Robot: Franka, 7 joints.
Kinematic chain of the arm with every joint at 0, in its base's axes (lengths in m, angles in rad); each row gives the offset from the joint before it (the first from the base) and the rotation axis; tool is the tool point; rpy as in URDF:
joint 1: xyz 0 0 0.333 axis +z
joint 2: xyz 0 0 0 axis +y
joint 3: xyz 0 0 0.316 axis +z
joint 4: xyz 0.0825 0 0 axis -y
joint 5: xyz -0.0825 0 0.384 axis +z
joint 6: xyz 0 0 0 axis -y
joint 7: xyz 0.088 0 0 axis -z
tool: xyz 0 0 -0.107 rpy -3.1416 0 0
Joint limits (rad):
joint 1: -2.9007..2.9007
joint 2: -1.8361..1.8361
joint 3: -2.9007..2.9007
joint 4: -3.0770..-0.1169
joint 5: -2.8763..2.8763
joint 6: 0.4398..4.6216
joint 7: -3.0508..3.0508
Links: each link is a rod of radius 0.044 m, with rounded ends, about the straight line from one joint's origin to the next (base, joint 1, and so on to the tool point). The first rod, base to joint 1, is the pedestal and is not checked.
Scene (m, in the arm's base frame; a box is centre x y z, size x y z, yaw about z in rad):
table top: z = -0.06
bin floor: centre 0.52 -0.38 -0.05 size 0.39 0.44 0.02 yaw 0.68
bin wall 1: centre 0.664 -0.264 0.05 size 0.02 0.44 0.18 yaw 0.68
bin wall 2: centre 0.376 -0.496 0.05 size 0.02 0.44 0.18 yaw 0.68
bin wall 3: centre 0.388 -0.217 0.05 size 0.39 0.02 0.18 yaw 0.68
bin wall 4: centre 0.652 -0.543 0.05 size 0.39 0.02 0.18 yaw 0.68
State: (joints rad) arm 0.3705 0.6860 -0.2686 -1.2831 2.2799 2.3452 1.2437
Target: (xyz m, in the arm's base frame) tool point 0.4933 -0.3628 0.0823
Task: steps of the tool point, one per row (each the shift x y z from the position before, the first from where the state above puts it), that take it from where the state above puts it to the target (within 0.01 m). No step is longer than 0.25 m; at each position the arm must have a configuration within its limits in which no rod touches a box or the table.
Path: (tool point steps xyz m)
1: -0.0290 -0.1976 -0.0574
2: -0.0943 -0.1807 -0.0481
3: -0.1484 -0.1349 -0.0407
4: 0.0095 -0.0018 -0.0901
5: -0.0095 0.0018 -0.1001

